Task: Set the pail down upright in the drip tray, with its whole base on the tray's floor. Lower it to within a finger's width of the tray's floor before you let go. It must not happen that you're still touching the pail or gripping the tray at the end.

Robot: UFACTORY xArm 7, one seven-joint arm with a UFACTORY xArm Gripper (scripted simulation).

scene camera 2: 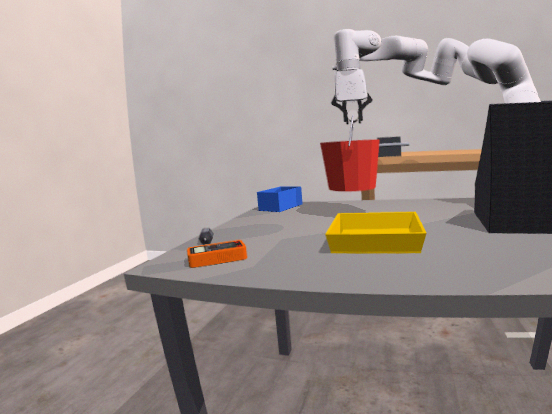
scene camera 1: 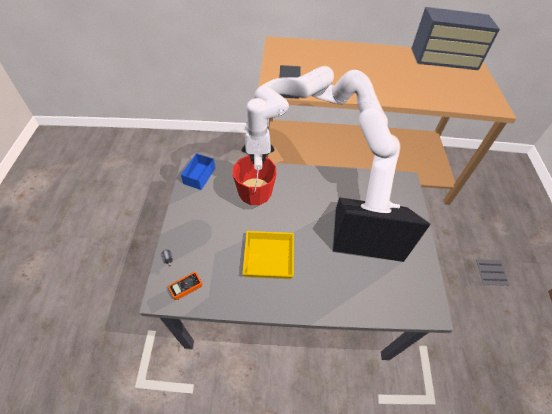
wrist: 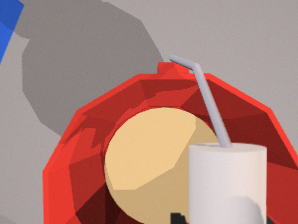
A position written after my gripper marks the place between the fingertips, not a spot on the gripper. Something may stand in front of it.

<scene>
I see my gripper (scene camera 2: 353, 123), a red pail (scene camera 2: 355, 168) and a yellow drip tray (scene camera 2: 385, 232).
The red pail is seen too in scene camera 1 (scene camera 1: 244, 173) and in the wrist view (wrist: 136, 136). The yellow drip tray shows as well in scene camera 1 (scene camera 1: 266, 253). The wrist view does not show the yellow drip tray: it is out of frame.
</scene>
